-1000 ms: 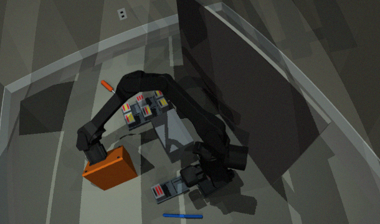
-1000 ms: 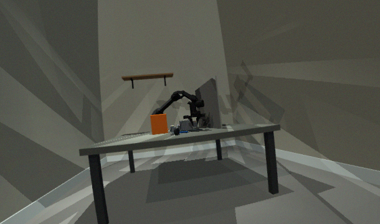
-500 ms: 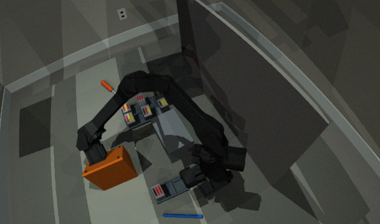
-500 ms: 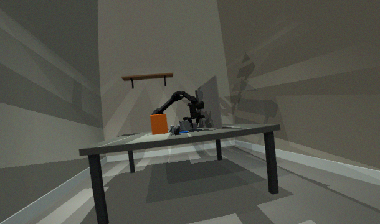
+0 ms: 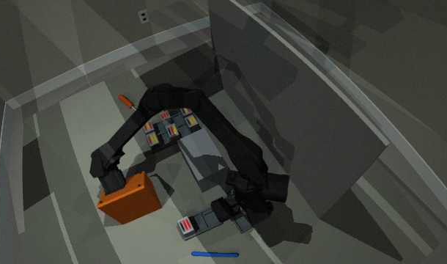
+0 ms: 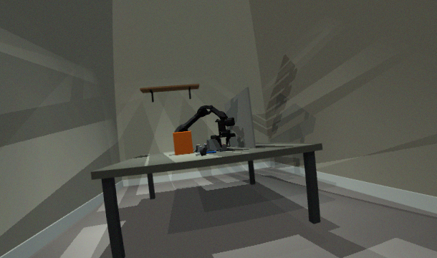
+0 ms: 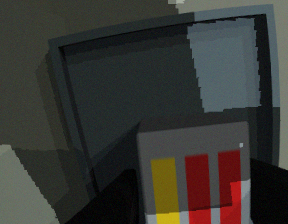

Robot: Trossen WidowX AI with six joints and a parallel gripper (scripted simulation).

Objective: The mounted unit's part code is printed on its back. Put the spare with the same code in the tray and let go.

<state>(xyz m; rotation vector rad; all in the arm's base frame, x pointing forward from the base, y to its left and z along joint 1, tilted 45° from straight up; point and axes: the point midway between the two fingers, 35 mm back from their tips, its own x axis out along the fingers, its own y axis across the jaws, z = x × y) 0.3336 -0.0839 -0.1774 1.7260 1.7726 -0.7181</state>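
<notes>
Right now my gripper tip is 20 mm above the dark grey tray. Round my gripper tip: grey mounted unit 200 mm to the left, 50 mm behind, 30 mm above; then blue pen 140 mm behind, 90 mm to the right, 20 mm below.
</notes>
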